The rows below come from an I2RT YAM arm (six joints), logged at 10 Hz.
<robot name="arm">
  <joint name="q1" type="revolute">
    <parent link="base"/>
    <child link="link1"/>
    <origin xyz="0 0 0.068"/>
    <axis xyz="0 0 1"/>
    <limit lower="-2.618" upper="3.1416"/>
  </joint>
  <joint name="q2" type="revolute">
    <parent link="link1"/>
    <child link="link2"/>
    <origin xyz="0.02 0.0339 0.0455" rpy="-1.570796 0 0"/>
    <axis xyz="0 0 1"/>
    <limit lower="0" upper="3.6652"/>
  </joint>
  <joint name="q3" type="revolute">
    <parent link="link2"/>
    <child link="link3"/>
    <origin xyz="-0.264 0 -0.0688" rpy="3.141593 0 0"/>
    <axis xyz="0 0 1"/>
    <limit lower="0" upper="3.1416"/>
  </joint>
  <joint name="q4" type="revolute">
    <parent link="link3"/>
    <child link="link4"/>
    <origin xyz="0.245 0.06 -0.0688"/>
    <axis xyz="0 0 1"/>
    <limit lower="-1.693" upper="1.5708"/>
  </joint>
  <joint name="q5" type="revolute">
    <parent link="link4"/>
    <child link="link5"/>
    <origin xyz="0.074 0.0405 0.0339" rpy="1.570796 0 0"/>
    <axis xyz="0 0 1"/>
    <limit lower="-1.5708" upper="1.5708"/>
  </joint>
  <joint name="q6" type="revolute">
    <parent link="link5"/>
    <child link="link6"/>
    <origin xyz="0.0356 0 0.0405" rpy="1.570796 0 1.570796"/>
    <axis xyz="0 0 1"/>
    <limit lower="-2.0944" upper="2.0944"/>
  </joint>
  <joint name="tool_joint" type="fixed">
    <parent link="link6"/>
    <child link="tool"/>
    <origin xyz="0 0 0" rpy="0 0 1.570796"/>
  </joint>
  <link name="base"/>
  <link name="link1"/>
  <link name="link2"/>
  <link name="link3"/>
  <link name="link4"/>
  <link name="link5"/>
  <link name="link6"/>
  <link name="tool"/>
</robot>
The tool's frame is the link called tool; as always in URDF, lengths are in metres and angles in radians.
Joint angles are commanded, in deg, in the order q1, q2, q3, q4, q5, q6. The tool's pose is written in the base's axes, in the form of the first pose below.
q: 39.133, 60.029, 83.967, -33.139, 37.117, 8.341
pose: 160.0 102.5 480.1 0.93 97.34 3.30
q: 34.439, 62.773, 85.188, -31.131, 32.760, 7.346
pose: 180.4 100.4 481.4 1.04 97.33 2.97
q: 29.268, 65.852, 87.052, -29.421, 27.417, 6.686
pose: 202.8 94.8 483.8 1.08 97.31 3.35
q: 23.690, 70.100, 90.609, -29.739, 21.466, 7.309
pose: 229.0 86.2 486.6 1.67 98.60 4.35
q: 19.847, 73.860, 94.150, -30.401, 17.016, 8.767
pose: 249.9 79.1 489.4 2.79 99.69 6.13
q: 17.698, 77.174, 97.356, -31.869, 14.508, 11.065
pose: 266.5 75.7 489.8 4.60 101.32 7.97
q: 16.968, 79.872, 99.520, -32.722, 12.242, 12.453
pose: 279.7 77.4 487.7 4.69 102.86 10.05
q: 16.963, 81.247, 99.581, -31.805, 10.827, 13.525
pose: 288.4 81.0 483.1 4.62 103.40 11.97
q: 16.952, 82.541, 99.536, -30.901, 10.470, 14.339
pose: 296.8 83.7 478.1 5.07 103.87 12.74
